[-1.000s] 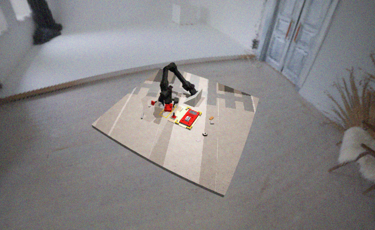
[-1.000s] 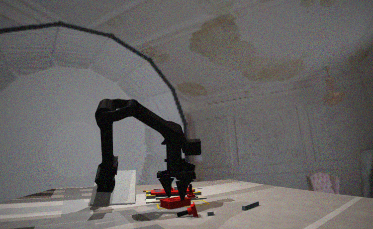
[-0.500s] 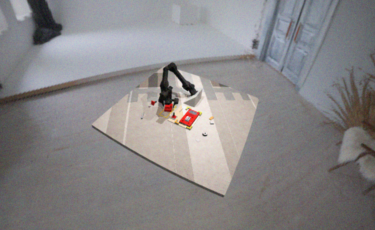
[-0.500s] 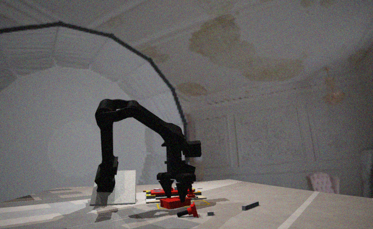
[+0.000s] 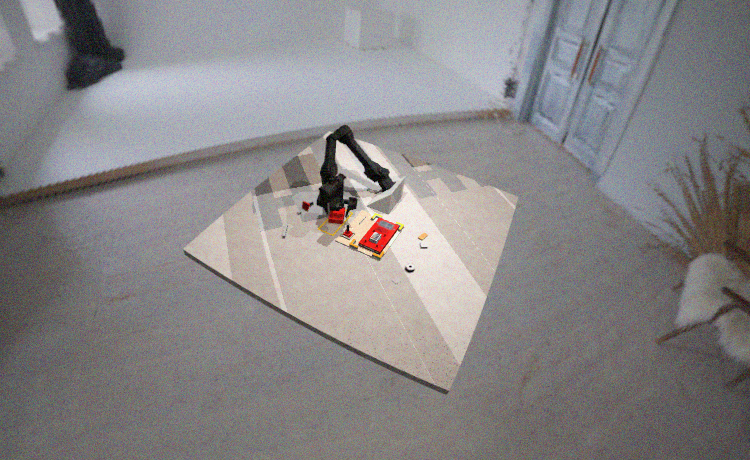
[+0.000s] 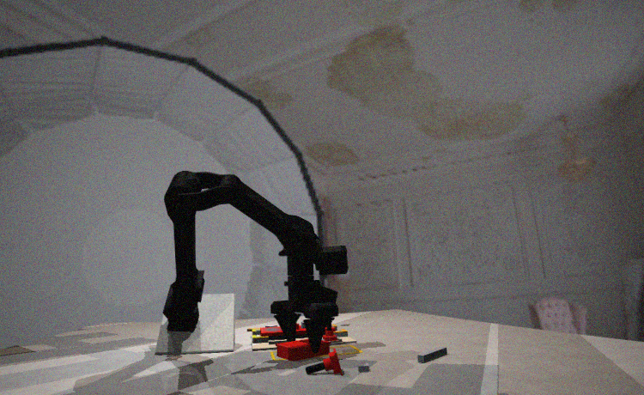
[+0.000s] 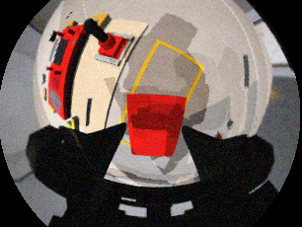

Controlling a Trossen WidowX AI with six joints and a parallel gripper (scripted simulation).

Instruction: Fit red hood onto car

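The grey engine block is 250 mm to the left of my gripper tip, 50 mm ahead of it and 10 mm above it. The rest, counted from my gripper tip: red hood (right at my gripper tip); black-and-white wheel (440 mm to the left, 100 mm ahead).
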